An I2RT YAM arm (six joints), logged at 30 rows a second.
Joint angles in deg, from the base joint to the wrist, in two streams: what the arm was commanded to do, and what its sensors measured. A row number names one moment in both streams.
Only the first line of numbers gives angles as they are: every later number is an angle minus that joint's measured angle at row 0.
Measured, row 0:
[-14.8, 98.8, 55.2, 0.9, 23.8, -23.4]
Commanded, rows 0 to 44:
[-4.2, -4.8, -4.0, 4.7, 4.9, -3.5]
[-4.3, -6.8, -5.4, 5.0, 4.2, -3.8]
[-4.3, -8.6, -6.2, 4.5, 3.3, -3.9]
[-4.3, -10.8, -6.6, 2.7, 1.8, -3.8]
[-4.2, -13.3, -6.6, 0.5, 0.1, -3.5]
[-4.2, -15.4, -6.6, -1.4, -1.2, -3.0]
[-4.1, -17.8, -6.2, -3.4, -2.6, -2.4]
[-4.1, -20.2, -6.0, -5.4, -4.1, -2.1]
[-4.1, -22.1, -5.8, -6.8, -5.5, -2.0]
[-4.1, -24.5, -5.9, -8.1, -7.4, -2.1]
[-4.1, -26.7, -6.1, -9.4, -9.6, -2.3]
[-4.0, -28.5, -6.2, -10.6, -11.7, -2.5]
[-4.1, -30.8, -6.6, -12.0, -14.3, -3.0]
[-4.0, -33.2, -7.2, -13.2, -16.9, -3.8]
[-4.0, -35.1, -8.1, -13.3, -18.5, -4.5]
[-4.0, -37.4, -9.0, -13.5, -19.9, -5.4]
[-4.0, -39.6, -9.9, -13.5, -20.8, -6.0]
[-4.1, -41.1, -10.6, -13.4, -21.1, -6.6]
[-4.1, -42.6, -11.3, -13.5, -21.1, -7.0]
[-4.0, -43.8, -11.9, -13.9, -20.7, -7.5]
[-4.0, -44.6, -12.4, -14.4, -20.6, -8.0]
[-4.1, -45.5, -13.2, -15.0, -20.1, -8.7]
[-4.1, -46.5, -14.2, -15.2, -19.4, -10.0]
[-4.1, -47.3, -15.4, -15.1, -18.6, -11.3]
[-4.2, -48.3, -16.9, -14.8, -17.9, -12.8]
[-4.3, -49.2, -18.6, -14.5, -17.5, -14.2]
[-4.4, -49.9, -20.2, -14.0, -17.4, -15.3]
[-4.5, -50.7, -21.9, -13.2, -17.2, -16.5]
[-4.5, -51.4, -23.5, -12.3, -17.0, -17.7]
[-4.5, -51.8, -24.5, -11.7, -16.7, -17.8]
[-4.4, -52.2, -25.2, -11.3, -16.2, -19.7]
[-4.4, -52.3, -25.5, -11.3, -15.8, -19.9]
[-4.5, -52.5, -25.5, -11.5, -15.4, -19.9]
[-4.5, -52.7, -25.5, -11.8, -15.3, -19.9]
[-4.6, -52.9, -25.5, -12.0, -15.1, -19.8]
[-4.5, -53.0, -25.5, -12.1, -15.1, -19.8]
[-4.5, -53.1, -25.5, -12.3, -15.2, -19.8]
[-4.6, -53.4, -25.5, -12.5, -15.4, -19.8]
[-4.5, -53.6, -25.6, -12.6, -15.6, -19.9]
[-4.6, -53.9, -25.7, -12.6, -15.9, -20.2]
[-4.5, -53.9, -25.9, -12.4, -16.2, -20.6]
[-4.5, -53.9, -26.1, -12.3, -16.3, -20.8]
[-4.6, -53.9, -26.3, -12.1, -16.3, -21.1]
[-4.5, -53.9, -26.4, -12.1, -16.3, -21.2]
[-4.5, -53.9, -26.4, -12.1, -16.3, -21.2]
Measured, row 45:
[-4.4, -53.3, -25.7, -13.2, -15.5, -19.9]
